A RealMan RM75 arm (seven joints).
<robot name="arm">
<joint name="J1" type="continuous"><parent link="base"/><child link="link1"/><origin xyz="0.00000 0.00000 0.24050"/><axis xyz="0 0 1"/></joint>
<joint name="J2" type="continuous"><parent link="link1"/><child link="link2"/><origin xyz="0.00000 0.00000 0.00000"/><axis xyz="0 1 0"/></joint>
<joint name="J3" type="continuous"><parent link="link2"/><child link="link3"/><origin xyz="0.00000 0.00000 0.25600"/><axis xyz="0 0 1"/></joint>
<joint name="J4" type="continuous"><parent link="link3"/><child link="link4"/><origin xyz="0.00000 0.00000 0.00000"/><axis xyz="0 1 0"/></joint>
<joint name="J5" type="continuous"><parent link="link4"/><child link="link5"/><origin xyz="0.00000 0.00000 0.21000"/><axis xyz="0 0 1"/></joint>
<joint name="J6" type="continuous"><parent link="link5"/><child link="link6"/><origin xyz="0.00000 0.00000 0.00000"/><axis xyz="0 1 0"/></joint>
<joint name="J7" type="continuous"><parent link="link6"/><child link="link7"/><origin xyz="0.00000 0.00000 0.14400"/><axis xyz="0 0 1"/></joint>
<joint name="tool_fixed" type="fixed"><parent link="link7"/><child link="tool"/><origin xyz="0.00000 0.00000 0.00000"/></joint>
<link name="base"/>
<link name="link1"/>
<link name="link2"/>
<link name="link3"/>
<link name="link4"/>
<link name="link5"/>
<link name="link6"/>
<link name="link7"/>
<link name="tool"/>
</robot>
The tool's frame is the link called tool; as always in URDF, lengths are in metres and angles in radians. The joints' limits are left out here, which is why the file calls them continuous.
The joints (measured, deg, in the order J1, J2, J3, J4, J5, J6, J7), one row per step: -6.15, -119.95, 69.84, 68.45, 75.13, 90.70, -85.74; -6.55, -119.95, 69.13, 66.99, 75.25, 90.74, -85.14; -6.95, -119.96, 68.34, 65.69, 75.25, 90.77, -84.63; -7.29, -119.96, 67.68, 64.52, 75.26, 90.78, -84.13; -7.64, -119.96, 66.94, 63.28, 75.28, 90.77, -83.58; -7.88, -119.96, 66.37, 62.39, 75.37, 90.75, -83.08; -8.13, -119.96, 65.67, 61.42, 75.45, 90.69, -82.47; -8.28, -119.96, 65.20, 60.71, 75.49, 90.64, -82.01; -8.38, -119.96, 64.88, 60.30, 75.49, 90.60, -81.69; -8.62, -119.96, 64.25, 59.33, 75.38, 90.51, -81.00; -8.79, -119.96, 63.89, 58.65, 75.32, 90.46, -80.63
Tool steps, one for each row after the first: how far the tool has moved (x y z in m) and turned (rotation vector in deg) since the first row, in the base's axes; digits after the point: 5 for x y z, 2 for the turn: -0.00415, 0.00157, -0.00061, 0.22, -0.19, 0.74; -0.00771, 0.00330, -0.00045, 0.57, -0.50, 1.43; -0.01092, 0.00470, -0.00051, 0.88, -0.75, 2.04; -0.01444, 0.00616, -0.00047, 1.26, -1.01, 2.72; -0.01720, 0.00716, -0.00047, 1.61, -1.09, 3.18; -0.02039, 0.00833, -0.00016, 2.13, -1.18, 3.73; -0.02277, 0.00900, -0.00008, 2.50, -1.26, 4.13; -0.02415, 0.00952, 0.00019, 2.80, -1.30, 4.35; -0.02697, 0.01065, 0.00056, 3.41, -1.52, 4.83; -0.02877, 0.01130, 0.00047, 3.68, -1.69, 5.18
